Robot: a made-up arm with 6 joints. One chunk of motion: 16 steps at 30 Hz.
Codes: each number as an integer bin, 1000 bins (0 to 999) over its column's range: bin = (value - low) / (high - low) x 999, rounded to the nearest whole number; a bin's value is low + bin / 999 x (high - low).
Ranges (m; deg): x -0.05..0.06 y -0.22..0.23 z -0.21..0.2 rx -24..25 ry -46..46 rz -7..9
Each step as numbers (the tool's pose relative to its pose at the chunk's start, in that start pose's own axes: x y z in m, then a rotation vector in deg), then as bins.
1 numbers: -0.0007 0.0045 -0.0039 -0.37 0.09 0.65
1 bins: 448 498 502 482 500 478
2 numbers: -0.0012 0.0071 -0.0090 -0.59 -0.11 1.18
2 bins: 443 504 490 477 498 511
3 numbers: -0.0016 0.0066 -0.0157 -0.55 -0.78 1.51
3 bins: 440 503 473 478 491 531
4 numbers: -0.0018 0.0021 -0.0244 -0.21 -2.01 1.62
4 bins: 438 493 452 485 478 538
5 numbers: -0.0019 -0.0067 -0.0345 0.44 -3.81 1.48
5 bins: 437 474 428 498 458 529
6 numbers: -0.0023 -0.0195 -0.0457 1.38 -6.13 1.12
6 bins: 433 445 400 517 433 507
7 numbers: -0.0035 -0.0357 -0.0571 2.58 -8.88 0.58
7 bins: 422 409 373 542 403 473
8 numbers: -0.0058 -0.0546 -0.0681 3.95 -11.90 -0.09
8 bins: 401 367 346 570 370 431
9 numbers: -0.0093 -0.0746 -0.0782 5.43 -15.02 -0.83
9 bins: 370 323 321 600 336 385
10 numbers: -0.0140 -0.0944 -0.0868 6.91 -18.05 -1.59
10 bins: 327 279 300 630 304 338
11 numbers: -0.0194 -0.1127 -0.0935 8.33 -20.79 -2.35
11 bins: 278 238 284 659 274 290
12 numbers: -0.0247 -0.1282 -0.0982 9.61 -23.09 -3.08
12 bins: 230 204 272 685 249 245
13 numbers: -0.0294 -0.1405 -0.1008 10.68 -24.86 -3.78
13 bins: 187 176 266 707 230 201
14 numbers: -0.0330 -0.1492 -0.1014 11.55 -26.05 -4.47
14 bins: 154 157 265 725 217 158
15 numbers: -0.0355 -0.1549 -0.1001 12.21 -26.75 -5.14
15 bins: 132 145 268 738 209 116
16 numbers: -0.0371 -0.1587 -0.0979 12.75 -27.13 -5.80
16 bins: 117 136 273 749 205 75
